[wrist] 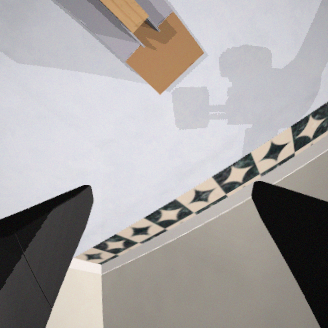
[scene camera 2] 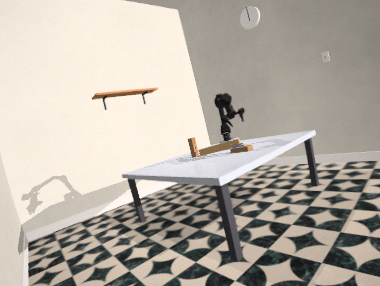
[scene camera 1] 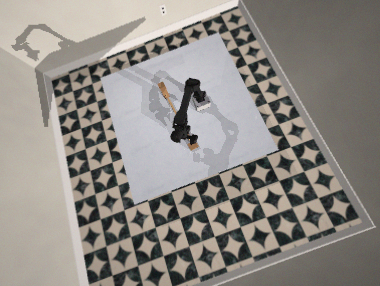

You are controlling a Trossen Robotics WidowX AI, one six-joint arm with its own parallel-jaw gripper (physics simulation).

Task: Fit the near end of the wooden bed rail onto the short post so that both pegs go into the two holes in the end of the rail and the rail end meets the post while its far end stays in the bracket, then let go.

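Frame: origin at the arm's base, x back, y right, z up, level; centimetres.
Where they show: gripper, fingertip midpoint: (wrist: 173, 191) (scene camera 2: 238, 124) (scene camera 1: 185, 143); arm's base, origin of the base link: (scene camera 2: 227, 140) (scene camera 1: 200, 98).
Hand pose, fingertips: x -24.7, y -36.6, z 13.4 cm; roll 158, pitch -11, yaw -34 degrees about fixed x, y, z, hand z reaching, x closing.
Each offset is from my fingertips to the centre of the thing. "*": to the spot under its first point. Level surfaces: height alone.
The wooden rail @[dy +27.1, dx +0.9, dz -16.2 cm] (scene camera 1: 171, 104) (scene camera 2: 217, 147) (wrist: 126, 13) runs from the foot of the upright wooden post @[* dy +53.1, dx -2.9, dz -4.0 cm] (scene camera 1: 162, 87) (scene camera 2: 193, 146) to the low brown block @[dy +5.4, dx +3.9, dz -19.6 cm] (scene camera 1: 194, 147) (scene camera 2: 243, 148) (wrist: 165, 64), apparently the short post. In scene camera 2 the rail slopes up towards the low block, its near end raised. In the wrist view this end and its shadow lie over the block's edge. Pegs, holes and the bracket's hold cannot be made out. My gripper (scene camera 1: 186, 141) (scene camera 2: 236, 121) (wrist: 173, 191) is open and empty, above the table near the low block.
The white table @[dz -21.4 cm] (scene camera 1: 135, 165) (scene camera 2: 200, 172) carries the parts. The arm's base (scene camera 1: 202, 104) stands to the right of the rail in scene camera 1. The arm crosses over the rail's middle in that view and hides part of it. A wall shelf (scene camera 2: 125, 93) hangs well away.
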